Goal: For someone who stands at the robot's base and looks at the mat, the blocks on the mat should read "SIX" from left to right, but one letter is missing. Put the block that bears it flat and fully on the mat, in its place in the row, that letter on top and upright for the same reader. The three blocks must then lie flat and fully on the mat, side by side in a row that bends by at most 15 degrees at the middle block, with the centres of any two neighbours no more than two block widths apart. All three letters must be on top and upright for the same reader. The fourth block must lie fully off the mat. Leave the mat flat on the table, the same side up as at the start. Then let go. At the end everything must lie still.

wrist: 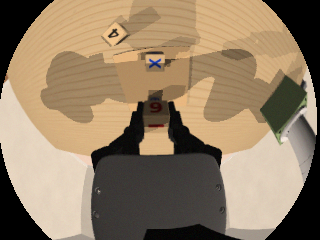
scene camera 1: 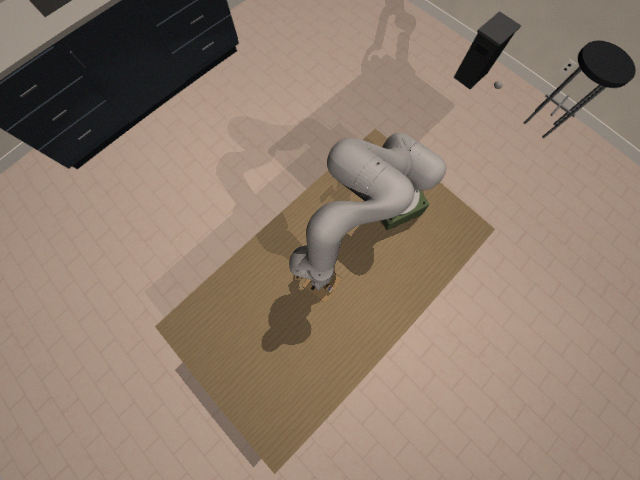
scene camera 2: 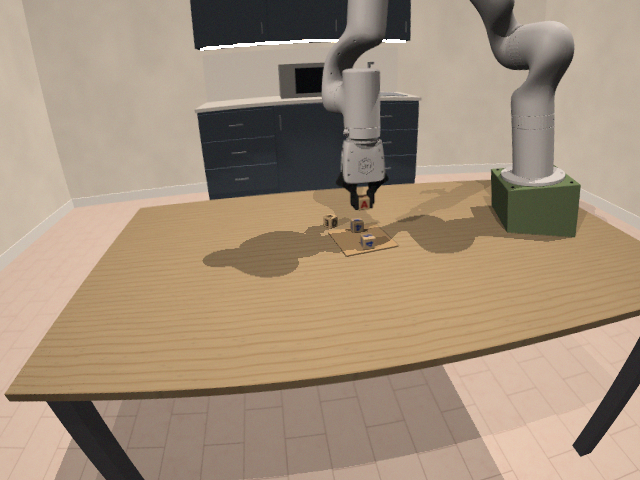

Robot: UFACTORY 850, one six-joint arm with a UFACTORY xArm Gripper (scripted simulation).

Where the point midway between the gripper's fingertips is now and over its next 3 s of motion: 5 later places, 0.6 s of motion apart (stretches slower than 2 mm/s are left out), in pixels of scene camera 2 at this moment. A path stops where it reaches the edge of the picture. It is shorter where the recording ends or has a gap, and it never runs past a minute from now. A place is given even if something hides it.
My gripper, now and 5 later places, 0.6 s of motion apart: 362,207; 362,224; 362,234; 362,236; 362,237; 362,234
